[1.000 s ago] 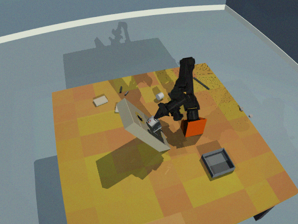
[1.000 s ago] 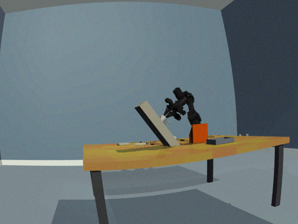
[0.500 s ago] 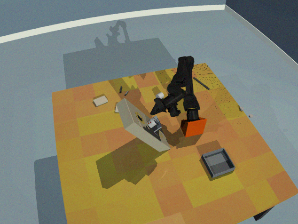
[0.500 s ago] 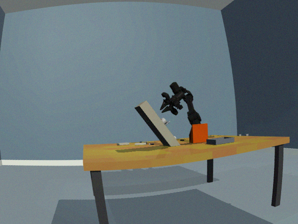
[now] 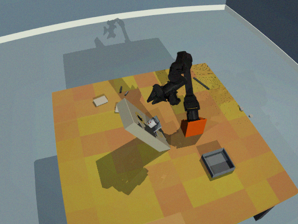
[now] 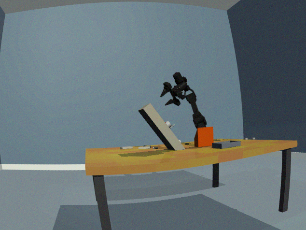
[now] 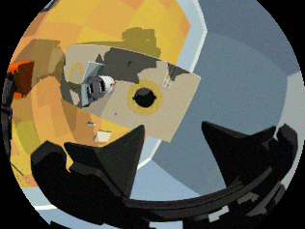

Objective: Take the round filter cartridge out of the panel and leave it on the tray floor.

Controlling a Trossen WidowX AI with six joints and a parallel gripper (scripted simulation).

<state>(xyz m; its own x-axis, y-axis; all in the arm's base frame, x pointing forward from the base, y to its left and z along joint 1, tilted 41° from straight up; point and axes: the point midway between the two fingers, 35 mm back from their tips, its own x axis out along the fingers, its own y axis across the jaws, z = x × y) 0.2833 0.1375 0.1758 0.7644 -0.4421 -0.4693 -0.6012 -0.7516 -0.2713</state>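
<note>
Right now the white round filter cartridge is 160 mm below my gripper tip and 20 mm behind it. The rest, counted from my gripper tip: dark grey tray (330 mm below, 330 mm behind, 290 mm to the left); beige service panel (180 mm below, 20 mm ahead); small grey bracket (200 mm below, 40 mm behind).
</note>
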